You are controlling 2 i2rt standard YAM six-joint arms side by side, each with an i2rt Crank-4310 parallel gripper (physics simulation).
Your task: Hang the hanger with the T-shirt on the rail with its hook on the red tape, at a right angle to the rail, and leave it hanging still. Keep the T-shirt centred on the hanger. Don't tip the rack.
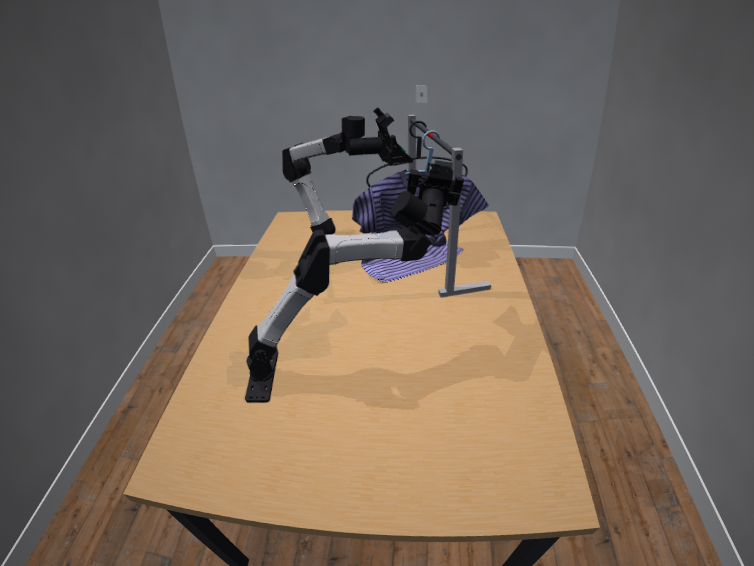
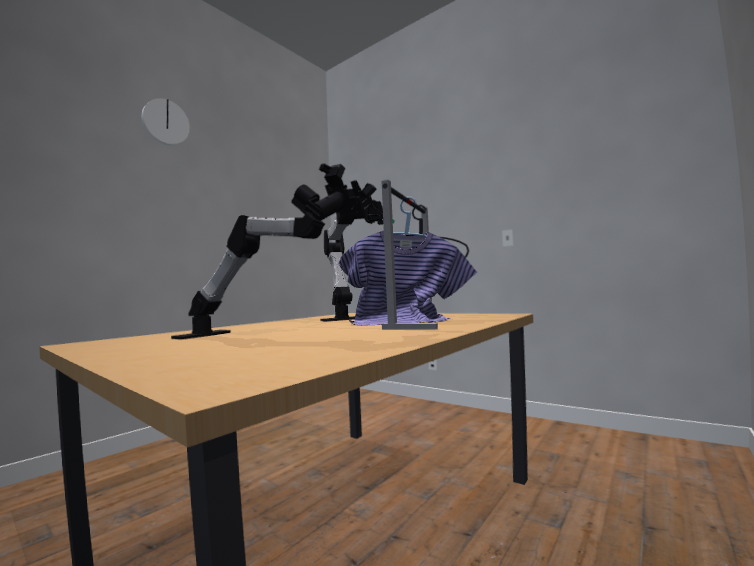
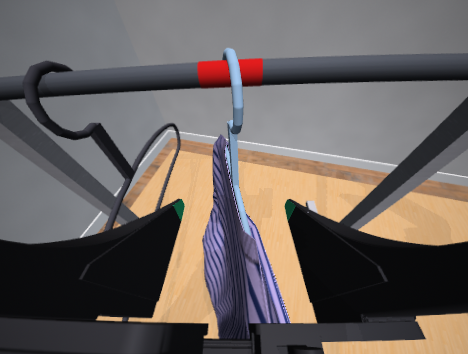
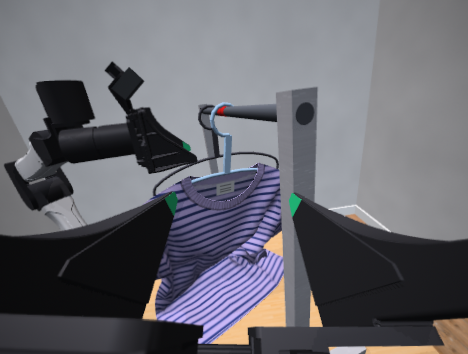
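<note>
The light-blue hanger [image 1: 429, 159] [image 2: 407, 222] [image 3: 235, 95] [image 4: 227, 155] has its hook over the rail [image 3: 350, 68] [image 4: 250, 112] on the red tape [image 3: 212, 73] [image 4: 221, 111], roughly square to the rail but slightly turned. The striped purple T-shirt [image 1: 383, 207] [image 2: 414, 274] [image 3: 220, 250] [image 4: 225, 230] is on the hanger, its hem spread on the table. My left gripper [image 3: 234, 201] is open, a little back from the hanger, which shows between its fingertips without contact. My right gripper [image 4: 233, 195] is open and empty, near the rack's near post, apart from the shirt.
A black hanger [image 3: 37, 95] hangs on the rail beyond the blue one. The rack's near grey post [image 1: 451, 243] [image 2: 389, 261] [image 4: 297, 165] stands upright on the table [image 1: 377, 463], close to the right gripper.
</note>
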